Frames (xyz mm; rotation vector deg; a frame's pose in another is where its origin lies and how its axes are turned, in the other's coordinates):
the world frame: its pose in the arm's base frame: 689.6 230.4 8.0 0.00 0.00 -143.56
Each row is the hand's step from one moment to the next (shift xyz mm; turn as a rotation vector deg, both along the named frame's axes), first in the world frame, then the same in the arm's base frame.
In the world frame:
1: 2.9 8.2 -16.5 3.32 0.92 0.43
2: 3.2 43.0 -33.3 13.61 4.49 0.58
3: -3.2 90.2 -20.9 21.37 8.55 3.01
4: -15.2 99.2 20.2 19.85 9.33 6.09
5: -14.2 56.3 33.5 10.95 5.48 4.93
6: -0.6 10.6 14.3 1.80 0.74 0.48
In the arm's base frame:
1: 2.5 -8.3 -16.5 -2.12 -2.71 0.43
2: 23.0 -36.5 -33.3 -8.28 -11.70 0.58
3: 56.2 -70.7 -20.9 -12.11 -19.57 3.01
4: 71.2 -70.8 20.2 -10.43 -19.30 6.09
5: 44.9 -36.9 33.5 -5.55 -10.91 4.93
6: 6.8 -8.2 14.3 -1.01 -1.66 0.48

